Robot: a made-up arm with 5 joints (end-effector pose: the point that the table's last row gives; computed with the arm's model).
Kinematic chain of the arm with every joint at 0, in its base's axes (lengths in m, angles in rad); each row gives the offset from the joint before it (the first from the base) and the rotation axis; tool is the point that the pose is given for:
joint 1: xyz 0 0 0.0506 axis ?
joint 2: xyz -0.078 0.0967 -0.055 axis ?
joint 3: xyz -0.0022 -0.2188 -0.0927 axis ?
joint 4: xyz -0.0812 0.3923 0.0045 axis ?
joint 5: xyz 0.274 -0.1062 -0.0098 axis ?
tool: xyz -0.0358 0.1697 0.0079
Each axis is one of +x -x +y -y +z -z.
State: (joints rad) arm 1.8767 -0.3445 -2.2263 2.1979 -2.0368
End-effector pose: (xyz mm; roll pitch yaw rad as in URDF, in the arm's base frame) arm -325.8 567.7 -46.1 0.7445 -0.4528 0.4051
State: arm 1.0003 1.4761 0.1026 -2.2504 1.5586
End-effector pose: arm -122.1 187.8 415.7 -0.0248 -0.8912 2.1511
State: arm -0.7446 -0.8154 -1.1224 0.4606 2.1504
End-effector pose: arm -6.1 -51.7 -51.5 0.1742 -0.4278 0.9208
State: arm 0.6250 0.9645 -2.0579 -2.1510 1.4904
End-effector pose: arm 118.8 520.2 -735.7 2.3048 0.8373 1.9052
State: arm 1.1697 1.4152 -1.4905 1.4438 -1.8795
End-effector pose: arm 146.7 366.6 -414.1 -1.8891 -0.0747 -2.6131
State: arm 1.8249 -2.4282 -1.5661 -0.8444 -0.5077
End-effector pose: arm -119.2 69.7 714.6 1.9839 -0.5980 -2.4623
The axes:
joint 1: -z
joint 2: +x
joint 3: +x
joint 4: -z
joint 5: +x

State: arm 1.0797 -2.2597 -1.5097 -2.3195 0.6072
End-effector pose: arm -459.0 145.2 465.6 -2.0755 -0.4448 2.7785
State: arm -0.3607 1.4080 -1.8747 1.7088 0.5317
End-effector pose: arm -263.8 250.3 -225.3 0.6009 -0.4619 -1.3644
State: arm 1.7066 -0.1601 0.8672 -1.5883 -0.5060
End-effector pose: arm 422.0 155.9 286.7 -0.5210 -0.7070 -0.1128
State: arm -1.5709 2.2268 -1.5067 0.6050 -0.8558
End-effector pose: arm -588.1 40.7 -42.3 -0.2308 0.3845 1.0915
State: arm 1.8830 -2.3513 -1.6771 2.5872 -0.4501
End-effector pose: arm 197.7 290.9 435.7 -2.7853 0.4203 0.8857
